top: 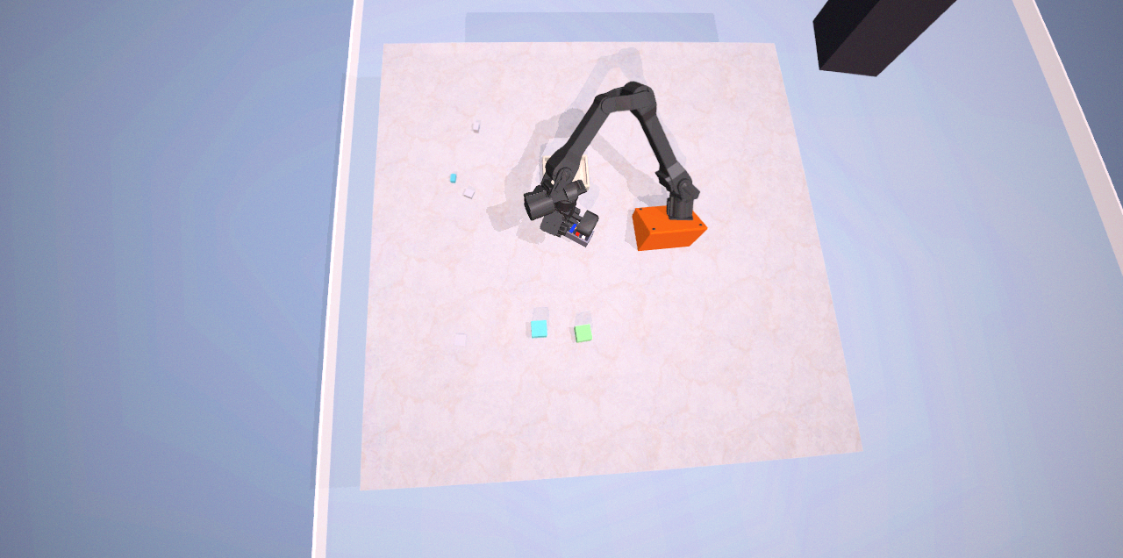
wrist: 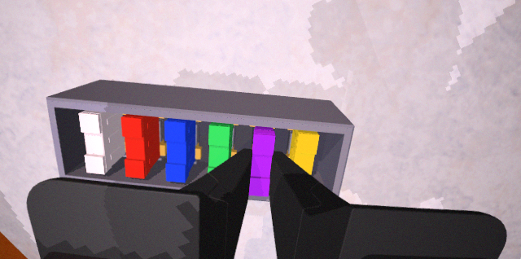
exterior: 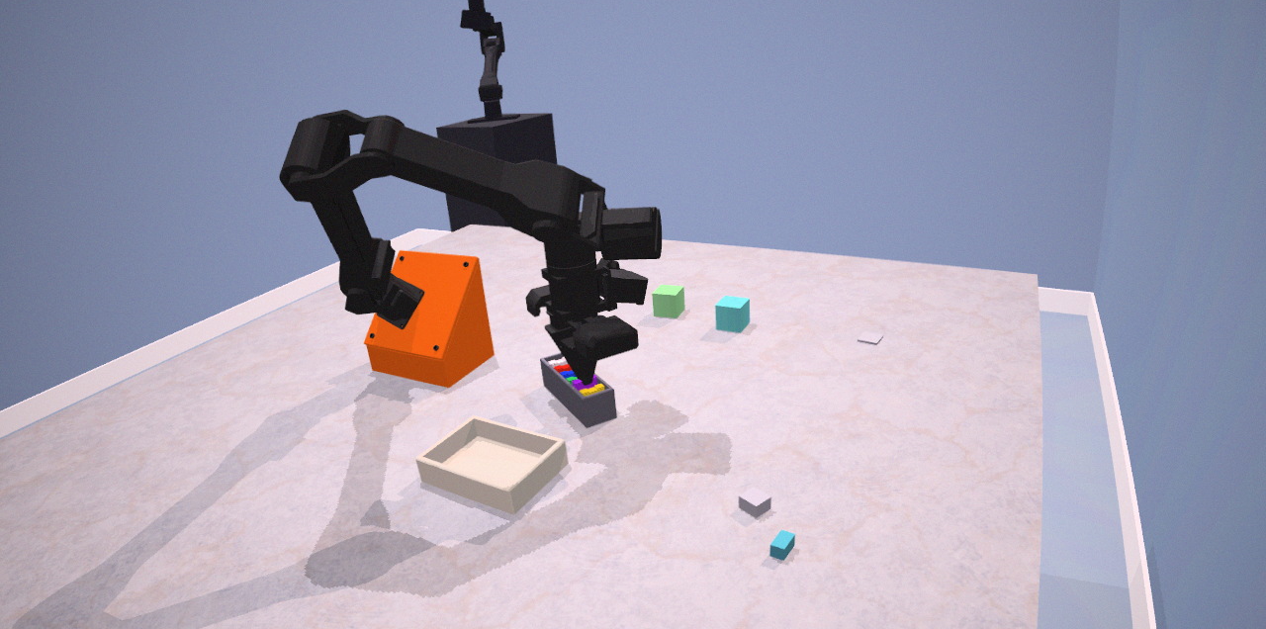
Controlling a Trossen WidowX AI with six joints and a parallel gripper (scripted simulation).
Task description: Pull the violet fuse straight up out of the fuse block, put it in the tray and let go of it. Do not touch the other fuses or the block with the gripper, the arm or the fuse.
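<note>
Now: the beige tray 1 cm behind my gripper tip, 16 cm to the right of it and 4 cm below it. The rest, counted from my gripper tip: violet fuse (1 cm below); then green cube (8 cm behind, 30 cm to the left, 2 cm below); then cyan cube (4 cm ahead, 30 cm to the left, 2 cm below).
</note>
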